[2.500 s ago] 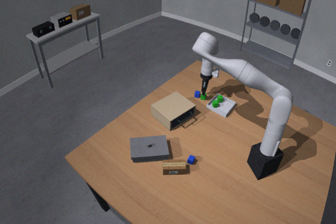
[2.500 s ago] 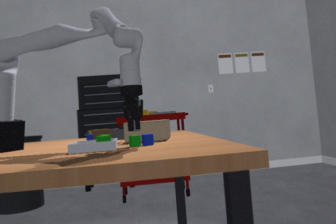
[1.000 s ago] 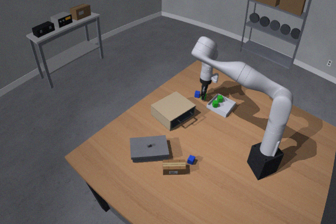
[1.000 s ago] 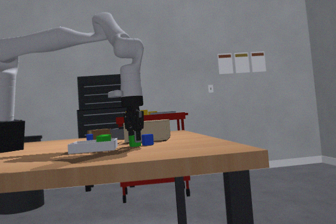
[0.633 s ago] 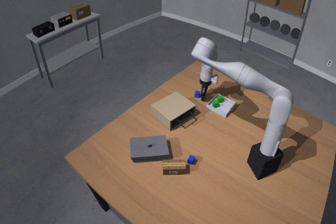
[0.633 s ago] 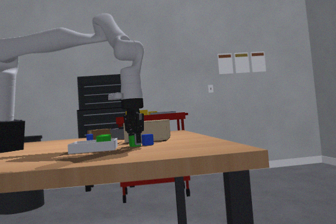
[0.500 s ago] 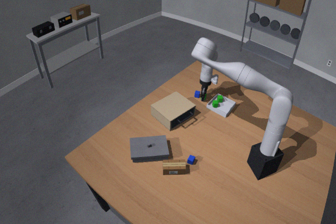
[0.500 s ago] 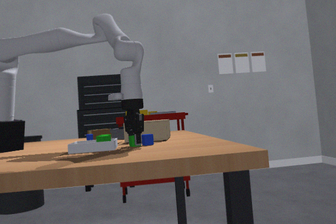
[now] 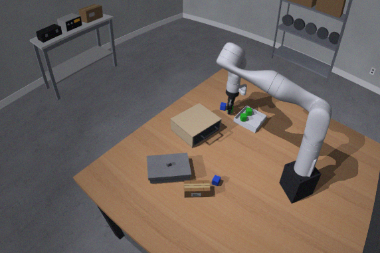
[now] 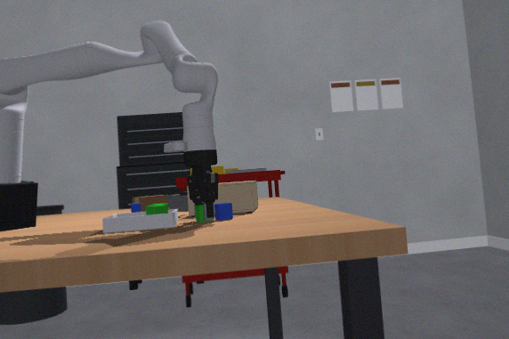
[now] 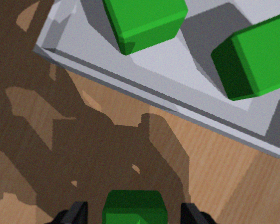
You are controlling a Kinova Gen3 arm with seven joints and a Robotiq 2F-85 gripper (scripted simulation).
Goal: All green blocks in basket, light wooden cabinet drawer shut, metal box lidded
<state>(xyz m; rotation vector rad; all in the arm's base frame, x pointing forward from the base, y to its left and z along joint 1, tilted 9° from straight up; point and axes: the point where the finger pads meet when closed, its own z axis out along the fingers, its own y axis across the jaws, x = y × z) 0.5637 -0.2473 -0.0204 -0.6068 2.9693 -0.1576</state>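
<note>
Right now the white basket is 140 mm behind my hand, 10 mm to the right of it and 10 mm below it. Round my hand: drawer: 30 mm ahead, 250 mm to the left, 20 mm above; then metal box: 30 mm behind, 550 mm to the left, 10 mm above; then light wooden cabinet: 40 mm ahead, 250 mm to the left, 20 mm above.
</note>
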